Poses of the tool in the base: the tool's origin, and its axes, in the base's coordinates. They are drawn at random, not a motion.
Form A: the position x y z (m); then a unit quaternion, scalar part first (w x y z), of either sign.
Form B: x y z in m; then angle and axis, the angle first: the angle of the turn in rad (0 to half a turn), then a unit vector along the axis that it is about. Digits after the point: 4 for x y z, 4 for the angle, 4 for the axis.
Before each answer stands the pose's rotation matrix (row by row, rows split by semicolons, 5 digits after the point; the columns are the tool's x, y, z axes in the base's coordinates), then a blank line. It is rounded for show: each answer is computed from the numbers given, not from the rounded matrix.
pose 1, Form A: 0.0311, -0.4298, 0.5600, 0.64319, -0.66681, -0.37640, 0.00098
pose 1, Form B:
0.71665 0.50071 -0.48550; 0.50323 0.11073 0.85703; 0.48288 -0.85850 -0.17262

0.0311, -0.4298, 0.5600, 1.7443, -0.8708, -0.4916, 0.0013
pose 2, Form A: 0.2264, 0.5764, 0.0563, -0.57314, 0.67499, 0.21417, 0.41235
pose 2, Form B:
0.56820 0.76179 0.31116; -0.18354 -0.25129 0.95035; 0.80216 -0.59710 -0.00296

0.2264, 0.5764, 0.0563, 1.9209, -0.8237, -0.2614, -0.5032
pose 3, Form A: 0.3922, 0.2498, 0.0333, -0.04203, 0.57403, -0.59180, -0.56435
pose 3, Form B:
-0.33744 -0.72686 -0.59816; -0.63199 -0.29601 0.71622; -0.69766 0.61971 -0.35948

0.3922, 0.2498, 0.0333, 3.0575, -0.5745, 0.5923, 0.5649
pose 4, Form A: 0.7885, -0.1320, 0.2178, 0.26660, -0.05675, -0.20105, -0.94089
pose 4, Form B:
-0.85141 0.52451 -0.00041; -0.47887 -0.77700 0.40859; 0.21399 0.34808 0.91272

0.7885, -0.1320, 0.2178, 2.6019, -0.0589, -0.2086, -0.9762
